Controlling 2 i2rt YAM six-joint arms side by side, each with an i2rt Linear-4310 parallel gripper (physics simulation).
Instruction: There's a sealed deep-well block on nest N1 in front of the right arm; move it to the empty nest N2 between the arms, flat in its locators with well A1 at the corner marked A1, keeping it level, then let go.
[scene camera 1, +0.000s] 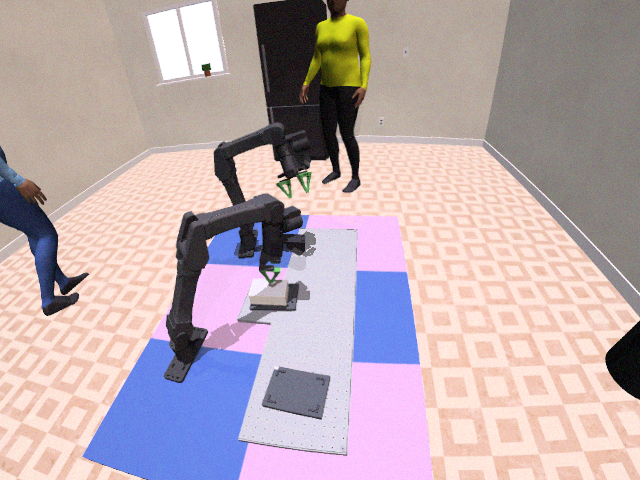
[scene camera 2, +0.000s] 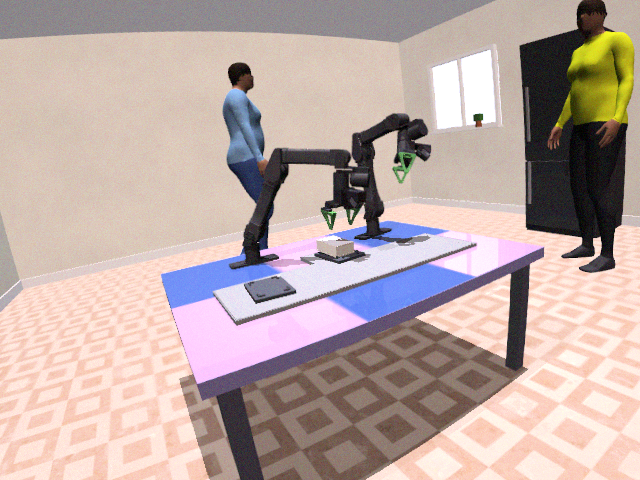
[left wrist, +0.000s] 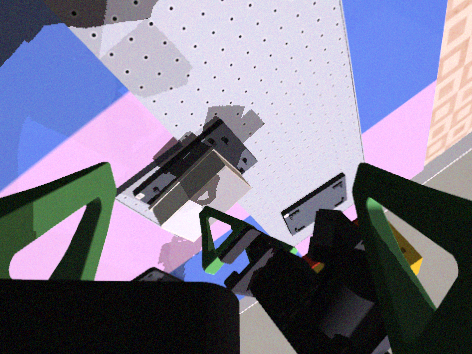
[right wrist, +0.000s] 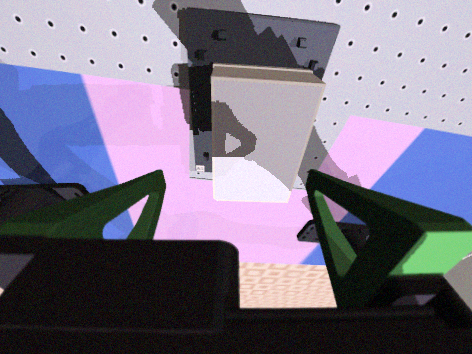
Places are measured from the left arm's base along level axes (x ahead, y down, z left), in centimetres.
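Pixels of known places: left gripper, fingertip midpoint: (scene camera 1: 299, 195) (scene camera 2: 403, 178) (left wrist: 234, 176); right gripper, fingertip midpoint: (scene camera 1: 272, 272) (scene camera 2: 340, 227) (left wrist: 224, 220) (right wrist: 235, 177); left arm's base, origin of the base link: (scene camera 1: 248, 243) (scene camera 2: 373, 234) (right wrist: 35, 198); right arm's base, origin of the base link: (scene camera 1: 187, 353) (scene camera 2: 254, 262) (right wrist: 344, 232).
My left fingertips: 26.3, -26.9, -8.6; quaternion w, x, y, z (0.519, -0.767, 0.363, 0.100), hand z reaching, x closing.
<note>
For each thing: its top centre in the pictures, then the offset to it from my left fingertips, as dx, dy, dz. "pt": a spot on its surface instead. Level surfaces: height alone.
- pale sealed block, middle of its top: (right wrist: 258, 159) (left wrist: 209, 210) (scene camera 1: 267, 286) (scene camera 2: 334, 239) -13.1, +19.3, -27.4
- dark nest N2, middle of its top: (right wrist: 251, 120) (left wrist: 203, 182) (scene camera 1: 274, 293) (scene camera 2: 338, 250) -11.6, +23.5, -27.1
- nest's A1 label, surface spot: (right wrist: 200, 168) pt -18.5, +24.4, -20.9
- Nest N1, middle of its top: (left wrist: 319, 209) (scene camera 1: 296, 389) (scene camera 2: 268, 284) -4.1, +23.9, -63.0
- pale perforated board, its level: dy +25.6
- blue table, its level: dy +27.0
The pale sealed block (scene camera 1: 268, 294) (scene camera 2: 336, 246) (left wrist: 227, 192) (right wrist: 270, 115) is on dark nest N2 (scene camera 1: 293, 294) (scene camera 2: 356, 254) (right wrist: 260, 25) between the arms. It looks offset toward the arm-base side, with the far-side locators apart from it. Whether it is flat, and its well A1, cannot be told. The nest's A1 label (right wrist: 200, 168) shows at the near left corner. Nest N1 (scene camera 1: 296, 391) (scene camera 2: 269, 289) is empty. My right gripper (scene camera 1: 269, 275) (scene camera 2: 341, 225) (right wrist: 235, 177) is open above the block, not touching it. My left gripper (scene camera 1: 298, 194) (left wrist: 234, 176) is open and empty, higher up.
Both nests stand on a pale perforated board (scene camera 1: 315, 330) (scene camera 2: 320, 281), on a pink and blue table (scene camera 1: 385, 315) (scene camera 2: 403, 289). In the left wrist view, the right arm (left wrist: 295, 290) reaches close to the block. Two people stand beyond the table.
</note>
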